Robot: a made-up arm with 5 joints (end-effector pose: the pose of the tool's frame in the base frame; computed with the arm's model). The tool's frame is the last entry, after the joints. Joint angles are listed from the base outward.
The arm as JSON. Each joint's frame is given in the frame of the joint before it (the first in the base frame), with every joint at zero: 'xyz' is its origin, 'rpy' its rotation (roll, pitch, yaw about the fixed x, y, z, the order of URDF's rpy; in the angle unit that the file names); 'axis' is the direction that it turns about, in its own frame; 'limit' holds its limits. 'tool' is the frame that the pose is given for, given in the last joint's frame.
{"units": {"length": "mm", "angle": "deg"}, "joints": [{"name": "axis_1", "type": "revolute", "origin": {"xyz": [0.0, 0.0, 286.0], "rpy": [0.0, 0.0, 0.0]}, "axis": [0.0, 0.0, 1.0], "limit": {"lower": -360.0, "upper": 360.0}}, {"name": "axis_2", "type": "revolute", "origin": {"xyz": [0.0, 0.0, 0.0], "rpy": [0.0, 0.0, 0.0]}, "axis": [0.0, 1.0, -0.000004], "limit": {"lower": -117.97, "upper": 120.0}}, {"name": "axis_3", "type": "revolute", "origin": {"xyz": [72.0, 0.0, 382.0], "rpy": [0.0, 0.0, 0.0]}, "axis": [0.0, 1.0, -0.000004], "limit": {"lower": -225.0, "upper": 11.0}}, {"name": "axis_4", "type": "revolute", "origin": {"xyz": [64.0, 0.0, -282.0], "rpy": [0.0, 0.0, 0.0]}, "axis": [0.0, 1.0, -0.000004], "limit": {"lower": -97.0, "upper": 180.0}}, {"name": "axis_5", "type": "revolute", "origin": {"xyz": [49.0, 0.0, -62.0], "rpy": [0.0, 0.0, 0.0]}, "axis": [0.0, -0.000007, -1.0], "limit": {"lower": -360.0, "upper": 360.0}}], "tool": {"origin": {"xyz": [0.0, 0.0, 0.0], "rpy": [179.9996, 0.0, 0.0]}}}
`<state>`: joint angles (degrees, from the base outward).
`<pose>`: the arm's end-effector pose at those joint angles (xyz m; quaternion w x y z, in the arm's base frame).
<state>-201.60 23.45 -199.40 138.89 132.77</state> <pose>-0.2330 0.0923 0.8737 0.1796 -0.9245 -0.2103 0.2622</pose>
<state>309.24 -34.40 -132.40 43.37 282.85</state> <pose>-0.0820 0.1004 1.0061 0.7912 0.4613 0.1082 0.3867</pose>
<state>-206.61 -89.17 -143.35 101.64 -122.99</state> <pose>0.5622 -0.2817 0.5620 0.2385 0.3098 -0.2771 -0.8777</pose>
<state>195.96 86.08 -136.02 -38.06 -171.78</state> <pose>-0.6795 -0.1943 0.1546 0.1455 0.7177 0.0486 -0.6793</pose>
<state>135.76 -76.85 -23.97 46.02 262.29</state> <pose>0.0084 -0.0082 0.5631 0.1500 0.3994 -0.7929 -0.4351</pose>
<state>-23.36 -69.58 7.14 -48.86 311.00</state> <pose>-0.0122 0.0053 0.4812 0.4874 0.5502 0.1252 0.6664</pose>
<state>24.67 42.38 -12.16 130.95 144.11</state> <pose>0.1433 0.0658 0.2866 0.9818 0.0825 -0.1413 -0.0964</pose>
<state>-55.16 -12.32 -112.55 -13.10 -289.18</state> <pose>0.1078 -0.1549 0.9672 0.1272 -0.1629 0.3195 -0.9248</pose>
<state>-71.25 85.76 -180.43 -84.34 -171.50</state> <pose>0.1974 -0.5816 0.3920 0.8537 0.0055 0.0066 -0.5206</pose>
